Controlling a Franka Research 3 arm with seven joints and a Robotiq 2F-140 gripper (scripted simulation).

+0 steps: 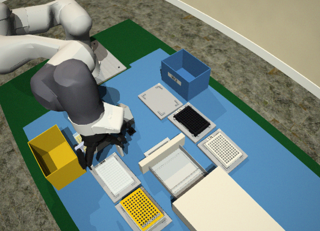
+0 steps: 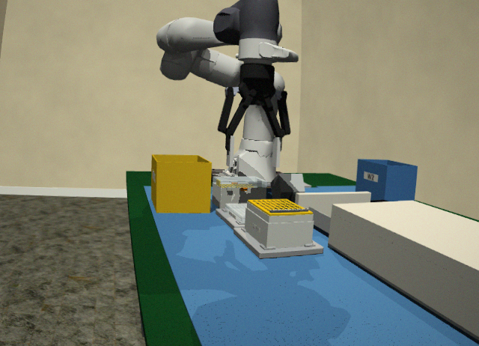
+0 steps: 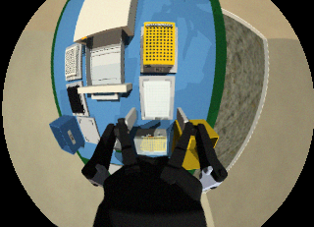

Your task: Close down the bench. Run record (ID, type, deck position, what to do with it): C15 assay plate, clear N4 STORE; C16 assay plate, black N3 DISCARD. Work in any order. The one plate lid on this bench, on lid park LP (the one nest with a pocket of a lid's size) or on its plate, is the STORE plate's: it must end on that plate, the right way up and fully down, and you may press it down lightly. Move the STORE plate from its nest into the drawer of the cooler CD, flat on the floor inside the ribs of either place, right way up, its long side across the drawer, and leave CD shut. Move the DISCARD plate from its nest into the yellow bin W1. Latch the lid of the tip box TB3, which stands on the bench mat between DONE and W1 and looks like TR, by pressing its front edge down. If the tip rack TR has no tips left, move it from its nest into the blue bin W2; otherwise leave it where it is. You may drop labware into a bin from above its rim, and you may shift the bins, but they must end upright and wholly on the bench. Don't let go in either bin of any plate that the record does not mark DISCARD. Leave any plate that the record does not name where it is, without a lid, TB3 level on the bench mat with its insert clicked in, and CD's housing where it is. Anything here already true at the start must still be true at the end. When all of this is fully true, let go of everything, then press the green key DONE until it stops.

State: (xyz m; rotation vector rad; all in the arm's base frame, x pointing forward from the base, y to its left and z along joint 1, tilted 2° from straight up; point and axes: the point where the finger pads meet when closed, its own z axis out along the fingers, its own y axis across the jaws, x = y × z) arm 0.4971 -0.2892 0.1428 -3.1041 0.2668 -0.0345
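Now: the plate lid 12 cm below my hand. From my hand the other things lie so: nest N4: 14 cm below; tip rack TR: 16 cm ahead, 4 cm to the right, 9 cm below; tip box TB3: 17 cm behind, 5 cm to the left, 10 cm below.
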